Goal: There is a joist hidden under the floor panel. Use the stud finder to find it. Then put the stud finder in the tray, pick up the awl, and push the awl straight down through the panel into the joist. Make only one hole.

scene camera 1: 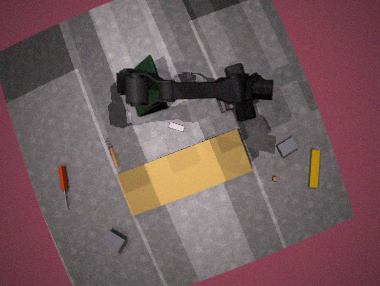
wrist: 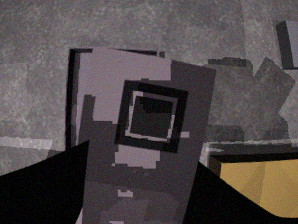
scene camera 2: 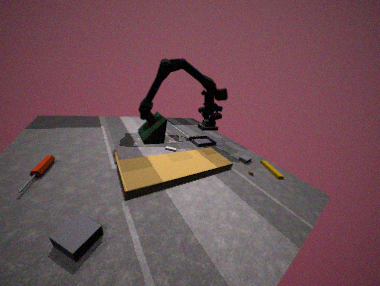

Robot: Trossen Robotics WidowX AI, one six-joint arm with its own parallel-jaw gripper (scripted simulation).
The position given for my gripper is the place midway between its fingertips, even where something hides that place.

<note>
I see my gripper (wrist: 139, 151) and a tray (wrist: 78, 58).
</note>
